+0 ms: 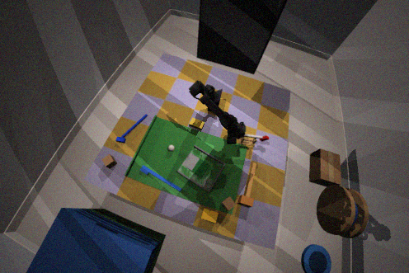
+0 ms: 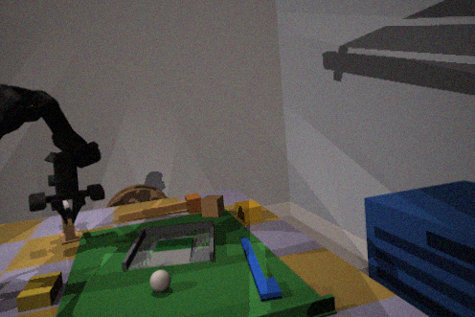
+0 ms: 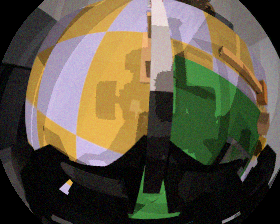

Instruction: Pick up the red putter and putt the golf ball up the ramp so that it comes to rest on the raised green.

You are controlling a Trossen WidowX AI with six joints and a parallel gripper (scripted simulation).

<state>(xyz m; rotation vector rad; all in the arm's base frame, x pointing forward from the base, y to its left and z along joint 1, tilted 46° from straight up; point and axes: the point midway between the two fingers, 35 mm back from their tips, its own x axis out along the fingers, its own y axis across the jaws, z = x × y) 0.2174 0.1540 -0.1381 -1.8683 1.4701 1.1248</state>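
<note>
Right now the yellow block is 270 mm to the right of my gripper tip, 60 mm below it and 10 mm behind it. Round my gripper tip: red putter 110 mm to the left, 30 mm behind, 20 mm above; then white golf ball 360 mm to the right, 240 mm ahead, 50 mm below.
</note>
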